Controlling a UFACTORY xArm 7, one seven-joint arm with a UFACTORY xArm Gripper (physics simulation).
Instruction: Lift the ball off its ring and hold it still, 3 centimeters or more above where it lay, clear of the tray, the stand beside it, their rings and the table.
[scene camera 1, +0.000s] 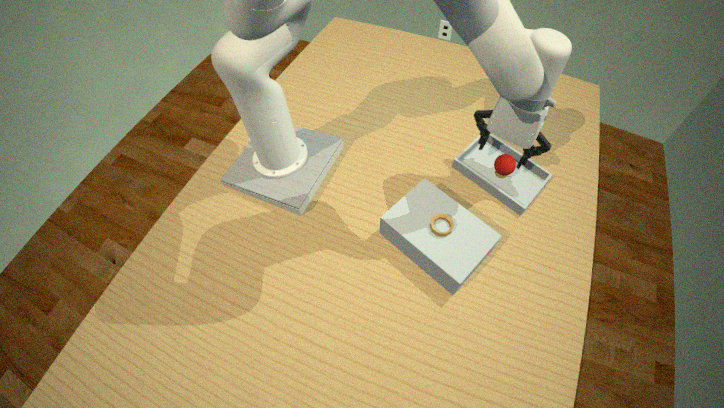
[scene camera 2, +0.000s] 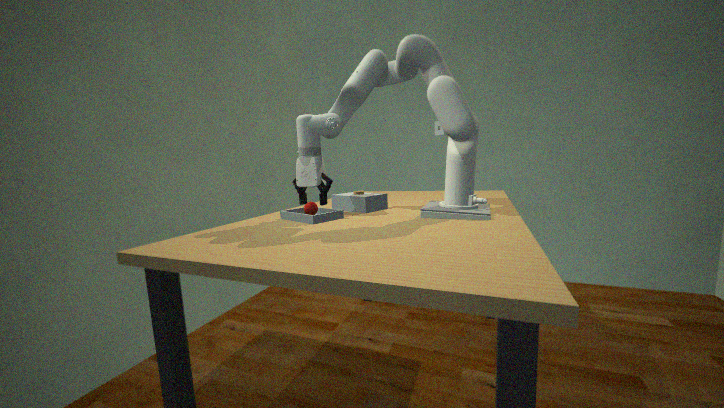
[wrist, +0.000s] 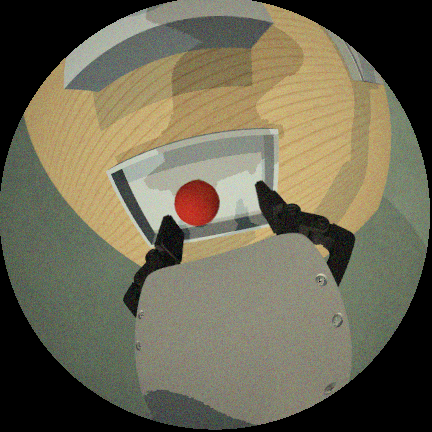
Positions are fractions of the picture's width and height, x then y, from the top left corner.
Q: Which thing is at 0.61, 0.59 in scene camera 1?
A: A grey stand.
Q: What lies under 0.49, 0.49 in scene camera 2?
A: A grey stand.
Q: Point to a grey tray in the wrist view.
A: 0.54, 0.37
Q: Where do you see a red ball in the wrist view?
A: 0.45, 0.47
